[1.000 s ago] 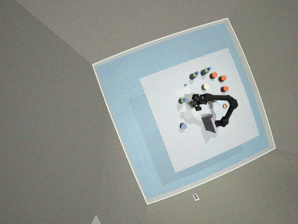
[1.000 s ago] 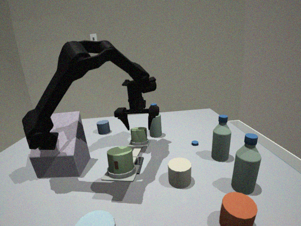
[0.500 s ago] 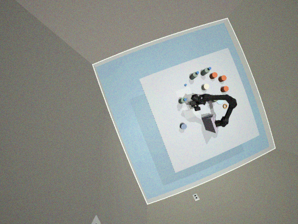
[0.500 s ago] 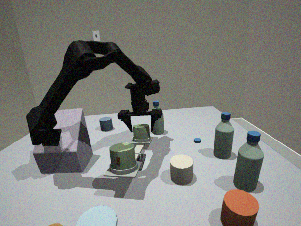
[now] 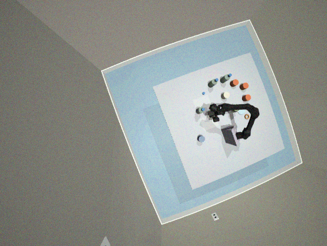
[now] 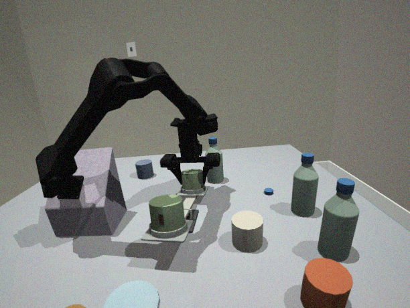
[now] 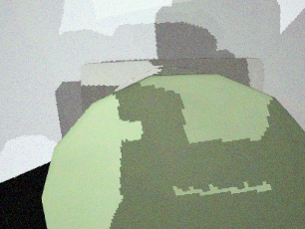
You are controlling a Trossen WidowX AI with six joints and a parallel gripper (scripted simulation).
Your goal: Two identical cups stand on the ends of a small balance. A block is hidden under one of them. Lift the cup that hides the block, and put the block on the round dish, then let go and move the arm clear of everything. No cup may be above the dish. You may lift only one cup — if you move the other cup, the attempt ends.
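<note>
The grey balance is 14 cm to the right of my gripper tip, 1 cm below it and 1 cm behind it. From my gripper tip the other things lie so: cream cylinder 22 cm to the right, 13 cm ahead, 1 cm below; blue cap 25 cm ahead, 4 cm below, 1 cm to the right; grey block 1 cm below.
</note>
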